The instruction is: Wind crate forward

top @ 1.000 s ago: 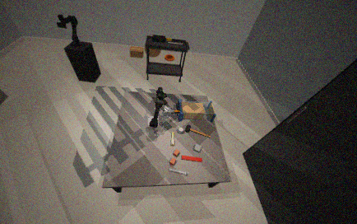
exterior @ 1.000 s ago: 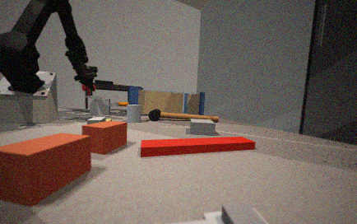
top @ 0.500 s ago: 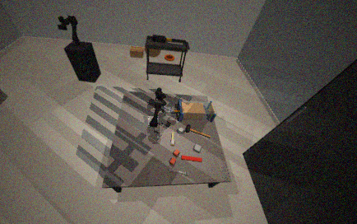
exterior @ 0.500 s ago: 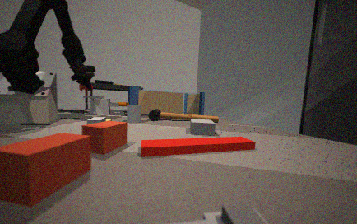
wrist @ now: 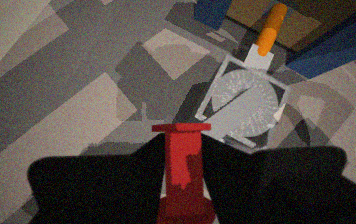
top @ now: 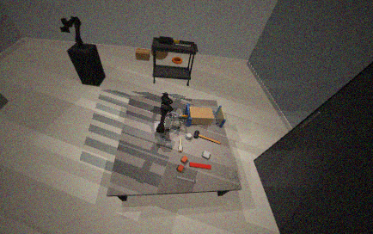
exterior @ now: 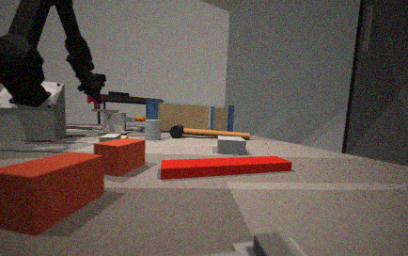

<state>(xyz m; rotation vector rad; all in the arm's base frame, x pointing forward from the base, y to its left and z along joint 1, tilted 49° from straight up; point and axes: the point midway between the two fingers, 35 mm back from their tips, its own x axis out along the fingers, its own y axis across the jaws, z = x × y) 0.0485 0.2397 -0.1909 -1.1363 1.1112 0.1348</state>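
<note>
Now: the winch handle 30 mm below my gripper tip, 20 mm to the right of it and 20 mm ahead of it. Also, from my gripper tip: red knob (20 mm behind, 10 mm to the right); grey winch (100 mm below, 70 mm ahead, 50 mm to the right); blue frame (240 mm ahead, 30 mm below, 20 mm to the right).
</note>
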